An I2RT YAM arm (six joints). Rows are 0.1 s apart.
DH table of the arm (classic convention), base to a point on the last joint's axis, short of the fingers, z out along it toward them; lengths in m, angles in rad. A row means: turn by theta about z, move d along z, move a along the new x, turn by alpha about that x. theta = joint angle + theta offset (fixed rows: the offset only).
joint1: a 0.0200, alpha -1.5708, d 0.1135, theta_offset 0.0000
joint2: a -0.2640, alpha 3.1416, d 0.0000, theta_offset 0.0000
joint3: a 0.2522, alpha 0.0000, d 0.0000, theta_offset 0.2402
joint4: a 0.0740, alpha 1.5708, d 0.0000, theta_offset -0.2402
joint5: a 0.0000, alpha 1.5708, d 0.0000, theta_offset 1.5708
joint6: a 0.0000, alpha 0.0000, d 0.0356, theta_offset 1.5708
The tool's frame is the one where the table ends.
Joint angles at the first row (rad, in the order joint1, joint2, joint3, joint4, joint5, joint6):
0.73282 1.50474 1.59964 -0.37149 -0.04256 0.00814
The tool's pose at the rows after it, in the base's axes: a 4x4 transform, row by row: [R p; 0 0 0 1], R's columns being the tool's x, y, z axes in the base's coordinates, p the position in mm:
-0.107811 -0.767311 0.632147 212.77; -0.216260 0.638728 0.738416 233.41; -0.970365 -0.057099 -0.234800 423.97; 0 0 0 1
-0.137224 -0.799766 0.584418 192.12; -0.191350 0.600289 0.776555 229.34; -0.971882 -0.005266 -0.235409 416.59; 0 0 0 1
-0.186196 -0.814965 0.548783 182.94; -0.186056 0.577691 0.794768 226.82; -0.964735 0.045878 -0.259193 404.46; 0 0 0 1
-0.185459 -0.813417 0.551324 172.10; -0.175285 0.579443 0.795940 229.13; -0.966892 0.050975 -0.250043 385.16; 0 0 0 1
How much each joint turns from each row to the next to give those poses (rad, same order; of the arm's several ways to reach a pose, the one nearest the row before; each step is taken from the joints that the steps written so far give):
0.09498 -0.12754 -0.15176 0.06366 0.00854 -0.07514
0.03887 -0.06849 -0.08184 0.01246 -0.02331 0.04767
0.01547 -0.03568 -0.06411 0.00340 -0.02413 0.04493
0.03920 -0.03712 -0.10766 0.08066 0.03917 0.01614

